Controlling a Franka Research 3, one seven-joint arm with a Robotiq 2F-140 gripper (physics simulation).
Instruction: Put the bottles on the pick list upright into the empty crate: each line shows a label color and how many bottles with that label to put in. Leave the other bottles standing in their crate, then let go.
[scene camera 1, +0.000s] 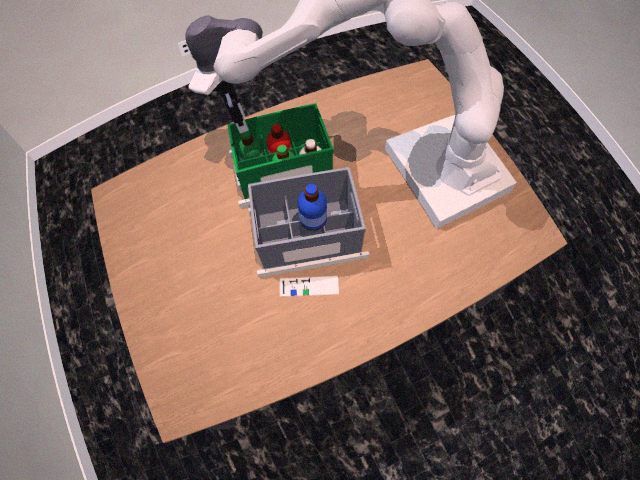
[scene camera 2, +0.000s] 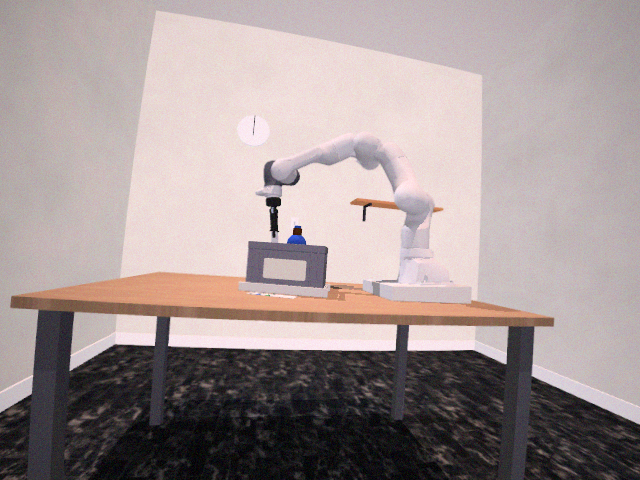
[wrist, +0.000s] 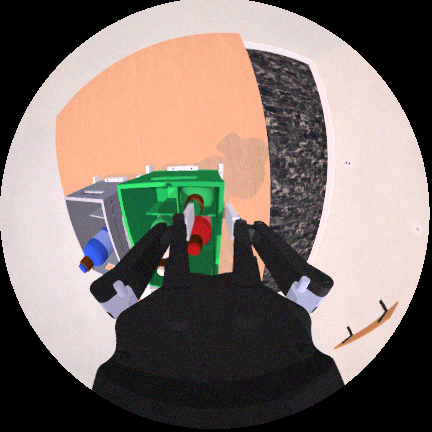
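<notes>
The pick list (scene camera 1: 323, 285) shows a blue and a green mark, each with a 1. A blue bottle (scene camera 1: 312, 210) (scene camera 2: 296, 240) (wrist: 96, 251) stands upright in the grey crate (scene camera 1: 268, 255) (scene camera 2: 255, 264). The green crate (scene camera 1: 250, 180) (wrist: 200, 176) holds a back-left green bottle (scene camera 1: 250, 150) (wrist: 195, 201), a red bottle (scene camera 1: 278, 142) (wrist: 202, 229), a second green bottle (scene camera 1: 282, 150) (wrist: 161, 220) and a white-capped bottle (scene camera 1: 310, 144). My gripper (scene camera 1: 242, 126) (scene camera 2: 274, 238) (wrist: 209, 211) is open and empty, low over the back-left green bottle, whose cap is hidden by a fingertip.
The grey crate stands directly in front of the green crate. A white rail (scene camera 1: 315, 264) runs along its front foot. The robot's white base (scene camera 1: 439, 211) (scene camera 2: 429, 293) is on the right of the table (scene camera 1: 206, 330) (scene camera 2: 170, 297). Crate walls and dividers surround the bottles.
</notes>
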